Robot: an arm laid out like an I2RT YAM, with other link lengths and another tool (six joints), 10 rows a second.
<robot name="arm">
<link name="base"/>
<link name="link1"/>
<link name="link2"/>
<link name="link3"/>
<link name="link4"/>
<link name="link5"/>
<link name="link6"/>
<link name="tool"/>
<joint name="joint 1" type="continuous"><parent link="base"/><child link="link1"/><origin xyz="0 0 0.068"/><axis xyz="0 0 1"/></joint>
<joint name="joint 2" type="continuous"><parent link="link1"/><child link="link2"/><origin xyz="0.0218 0.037 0.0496" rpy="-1.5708 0 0"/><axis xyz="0 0 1"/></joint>
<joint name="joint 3" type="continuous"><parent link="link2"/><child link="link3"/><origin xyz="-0.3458 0 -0.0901" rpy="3.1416 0 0"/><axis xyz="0 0 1"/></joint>
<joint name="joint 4" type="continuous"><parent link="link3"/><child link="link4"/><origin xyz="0.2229 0.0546 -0.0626"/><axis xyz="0 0 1"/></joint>
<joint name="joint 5" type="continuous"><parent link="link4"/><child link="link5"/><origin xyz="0.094 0.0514 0.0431" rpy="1.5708 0 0"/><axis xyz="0 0 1"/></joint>
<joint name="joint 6" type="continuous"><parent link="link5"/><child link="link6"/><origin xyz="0.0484 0 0.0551" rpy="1.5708 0 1.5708"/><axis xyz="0 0 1"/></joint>
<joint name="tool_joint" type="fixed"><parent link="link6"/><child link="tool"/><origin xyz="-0.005 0.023 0.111" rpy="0.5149 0 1.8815"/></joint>
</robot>
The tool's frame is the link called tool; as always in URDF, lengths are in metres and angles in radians. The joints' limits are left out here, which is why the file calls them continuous.
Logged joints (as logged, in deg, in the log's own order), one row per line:
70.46 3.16 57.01 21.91 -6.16 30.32
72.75 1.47 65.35 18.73 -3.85 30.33
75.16 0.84 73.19 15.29 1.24 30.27
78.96 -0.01 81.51 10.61 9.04 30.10
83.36 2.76 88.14 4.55 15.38 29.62
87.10 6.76 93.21 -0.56 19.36 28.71
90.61 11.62 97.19 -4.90 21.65 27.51
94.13 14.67 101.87 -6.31 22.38 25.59
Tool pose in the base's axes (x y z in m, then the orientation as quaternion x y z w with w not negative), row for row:
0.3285 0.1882 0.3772 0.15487 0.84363 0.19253 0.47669
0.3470 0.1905 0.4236 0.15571 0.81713 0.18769 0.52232
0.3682 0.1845 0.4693 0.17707 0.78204 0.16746 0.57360
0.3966 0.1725 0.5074 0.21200 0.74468 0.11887 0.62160
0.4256 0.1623 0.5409 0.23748 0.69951 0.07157 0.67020
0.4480 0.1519 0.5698 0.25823 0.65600 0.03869 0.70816
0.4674 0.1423 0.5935 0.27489 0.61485 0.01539 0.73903
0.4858 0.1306 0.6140 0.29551 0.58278 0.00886 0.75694
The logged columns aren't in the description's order. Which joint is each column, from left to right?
Columns, left to right: joint 2, joint 4, joint 3, joint 6, joint 5, joint 1.
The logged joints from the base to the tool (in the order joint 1, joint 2, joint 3, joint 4, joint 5, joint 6), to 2 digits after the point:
30.32 70.46 57.01 3.16 -6.16 21.91
30.33 72.75 65.35 1.47 -3.85 18.73
30.27 75.16 73.19 0.84 1.24 15.29
30.10 78.96 81.51 -0.01 9.04 10.61
29.62 83.36 88.14 2.76 15.38 4.55
28.71 87.10 93.21 6.76 19.36 -0.56
27.51 90.61 97.19 11.62 21.65 -4.90
25.59 94.13 101.87 14.67 22.38 -6.31

